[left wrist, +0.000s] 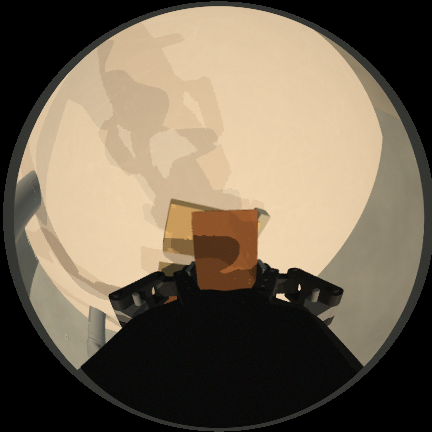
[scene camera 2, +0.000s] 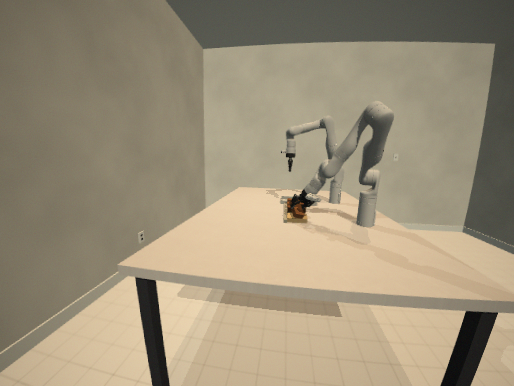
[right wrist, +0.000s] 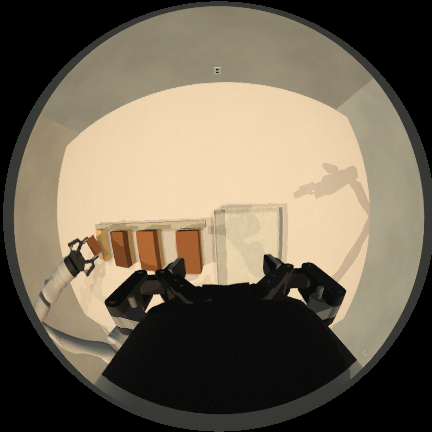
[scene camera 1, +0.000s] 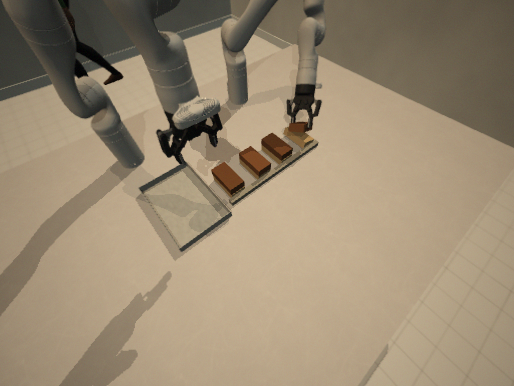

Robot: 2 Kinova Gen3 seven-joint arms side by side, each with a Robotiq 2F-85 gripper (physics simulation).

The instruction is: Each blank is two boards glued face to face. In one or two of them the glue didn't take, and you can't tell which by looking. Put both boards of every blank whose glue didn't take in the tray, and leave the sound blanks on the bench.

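Pixels of known places: left gripper, fingertip midpoint: point(left wrist: 226, 268) point(scene camera 2: 296, 208) point(right wrist: 93, 245) point(scene camera 1: 300, 127); right gripper, fingertip midpoint: point(scene camera 2: 289, 171) point(right wrist: 223, 265) point(scene camera 1: 198, 153); left arm's base, link origin: point(scene camera 2: 364, 224) point(scene camera 1: 239, 99); right arm's base, link origin: point(left wrist: 97, 310) point(scene camera 2: 334, 202) point(scene camera 1: 133, 159).
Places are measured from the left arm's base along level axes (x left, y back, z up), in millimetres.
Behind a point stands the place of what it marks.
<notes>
My left gripper point(scene camera 1: 303, 126) @(z 78, x -118, y -397 mm) point(left wrist: 226, 268) @(z 78, x -118, y -397 mm) point(right wrist: 93, 245) @(z 78, x -118, y -397 mm) is shut on a red-brown board point(scene camera 1: 297, 127) @(z 112, x -163, y -399 mm) point(left wrist: 225, 230) @(z 70, x -70, y -394 mm) point(right wrist: 94, 245) @(z 109, x -165, y -391 mm), tilted. A pale tan board point(scene camera 1: 300, 138) @(z 43, x -139, y -412 mm) point(left wrist: 180, 220) @(z 33, x -81, y -354 mm) point(right wrist: 103, 245) @(z 38, x -135, y -384 mm) lies just below it, apart from it and slightly turned, at the row's far end. Three two-layer blanks, brown over tan, stand in the row: the nearest to the tray point(scene camera 1: 227, 177) @(z 60, x -473, y -285 mm) point(right wrist: 188, 250) @(z 60, x -471, y -284 mm), the middle one point(scene camera 1: 254, 161) @(z 60, x -359, y -326 mm) point(right wrist: 148, 250) @(z 60, x -354, y -318 mm) and the third point(scene camera 1: 276, 146) @(z 60, x -247, y -358 mm) point(right wrist: 120, 247) @(z 60, x -249, y -354 mm). The tray point(scene camera 1: 206, 232) @(z 11, x -666, y -334 mm) point(right wrist: 281, 225) @(z 23, x -739, y -252 mm) holds no boards. My right gripper point(scene camera 1: 197, 151) @(z 275, x -568, y -298 mm) point(scene camera 2: 290, 170) @(z 275, x -568, y -298 mm) point(right wrist: 223, 265) @(z 275, x -568, y -298 mm) is open and empty, high near the tray.
A low pale rail point(scene camera 1: 275, 173) @(z 14, x -334, y -406 mm) point(right wrist: 150, 224) @(z 20, x -371, y -387 mm) runs along the front of the row and ends near the tray's corner. The robot arm bases point(scene camera 1: 237, 90) @(z 76, x -39, y -24 mm) point(scene camera 2: 367, 210) @(z 101, x 39, y -25 mm) stand behind the row. A person's legs point(scene camera 1: 92, 52) show beyond the table in scene camera 1.
</notes>
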